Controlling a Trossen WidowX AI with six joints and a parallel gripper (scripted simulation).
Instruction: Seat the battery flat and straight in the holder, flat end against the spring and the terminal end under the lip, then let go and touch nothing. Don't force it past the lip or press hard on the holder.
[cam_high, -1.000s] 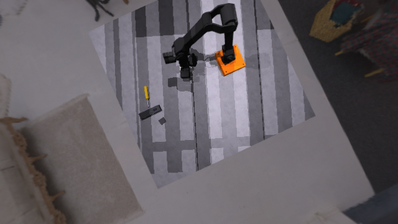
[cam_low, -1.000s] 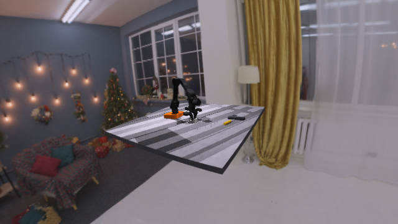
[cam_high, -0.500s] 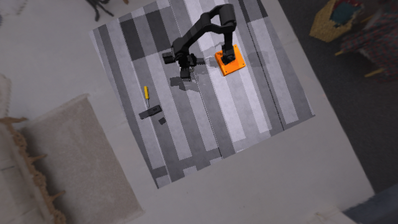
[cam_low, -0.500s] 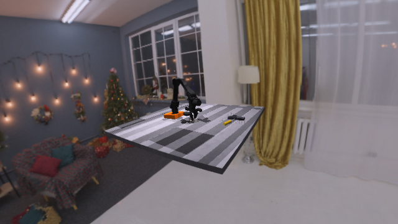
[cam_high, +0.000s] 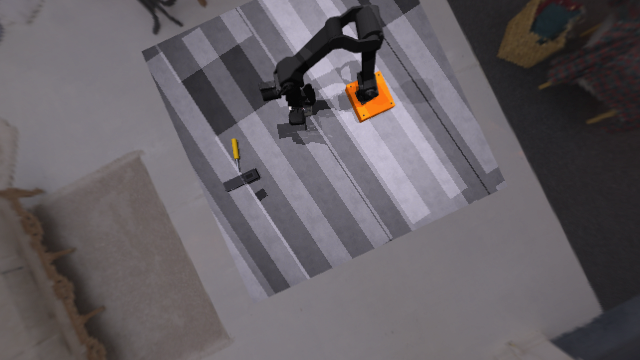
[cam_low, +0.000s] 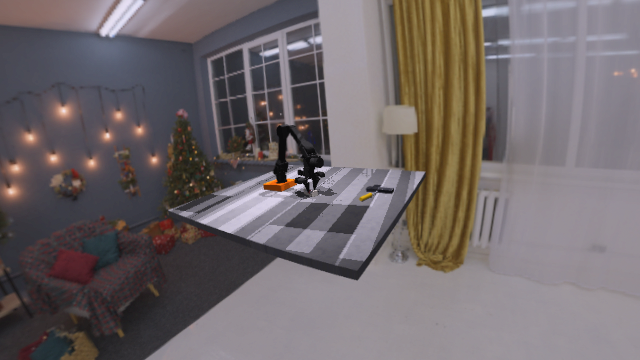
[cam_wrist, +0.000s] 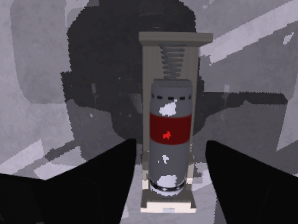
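My gripper tip is now 1 cm above the battery. The rest, counted from my gripper tip: yellow screwdriver (35 cm ahead, 3 cm to the left, 1 cm below); then black remote (39 cm ahead, 13 cm to the left, 1 cm below); then black battery door (35 cm ahead, 23 cm to the left, 2 cm below).
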